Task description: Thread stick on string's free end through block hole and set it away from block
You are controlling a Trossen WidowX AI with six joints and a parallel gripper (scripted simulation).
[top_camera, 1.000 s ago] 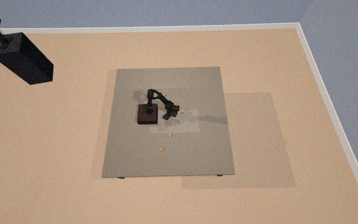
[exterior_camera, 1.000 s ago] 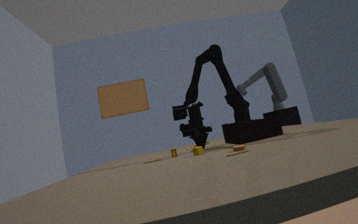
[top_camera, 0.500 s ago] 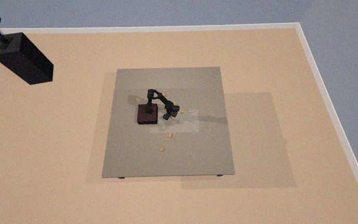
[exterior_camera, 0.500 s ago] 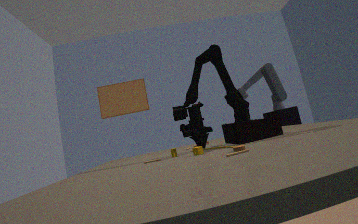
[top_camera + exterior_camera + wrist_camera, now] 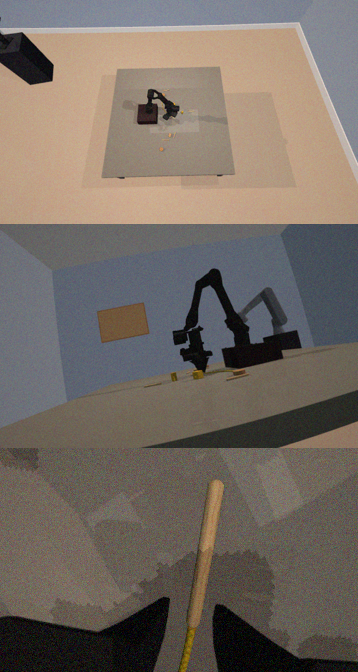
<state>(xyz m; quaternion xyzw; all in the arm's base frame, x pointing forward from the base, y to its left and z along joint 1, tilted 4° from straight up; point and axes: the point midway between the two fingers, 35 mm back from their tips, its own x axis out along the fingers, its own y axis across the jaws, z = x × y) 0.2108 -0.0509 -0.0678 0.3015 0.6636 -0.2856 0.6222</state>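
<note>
Right now the thin wooden stick is 10 mm to the right of my gripper tip and 10 mm ahead of it. Round my gripper tip: round wooden button 270 mm to the left, 30 mm behind.
</note>
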